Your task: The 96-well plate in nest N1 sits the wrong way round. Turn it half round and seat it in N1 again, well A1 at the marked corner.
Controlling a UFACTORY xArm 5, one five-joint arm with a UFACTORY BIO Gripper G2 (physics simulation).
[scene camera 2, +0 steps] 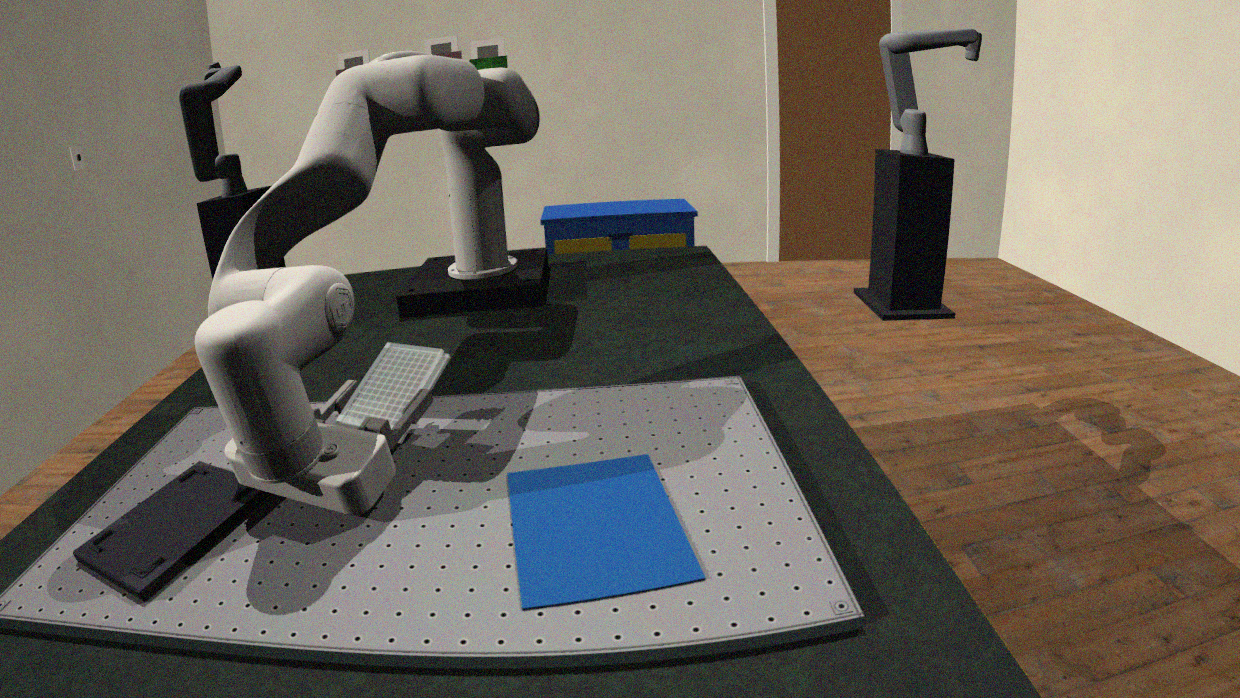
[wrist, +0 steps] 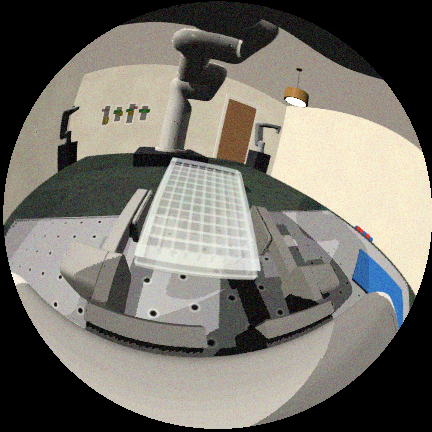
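The clear 96-well plate (scene camera 2: 394, 381) (wrist: 200, 220) is held between the two fingers of my gripper (scene camera 2: 360, 411) (wrist: 197, 227), which is shut on its long sides. The plate is off the board and looks tilted in the scene view. The black nest (scene camera 2: 160, 524) lies on the pegboard at the left of the scene view, with small corner pieces on its top and no plate on it; the gripper body hides its far end. Neither the marked corner nor the label of well A1 can be read.
A flat blue square (scene camera 2: 603, 528) (wrist: 380, 280) lies on the light perforated board (scene camera 2: 451, 598), to the right of the arm. The arm's black base (scene camera 2: 472, 290) stands on the dark table behind. Two other arms on black pedestals and a blue chest (scene camera 2: 618, 212) stand farther off.
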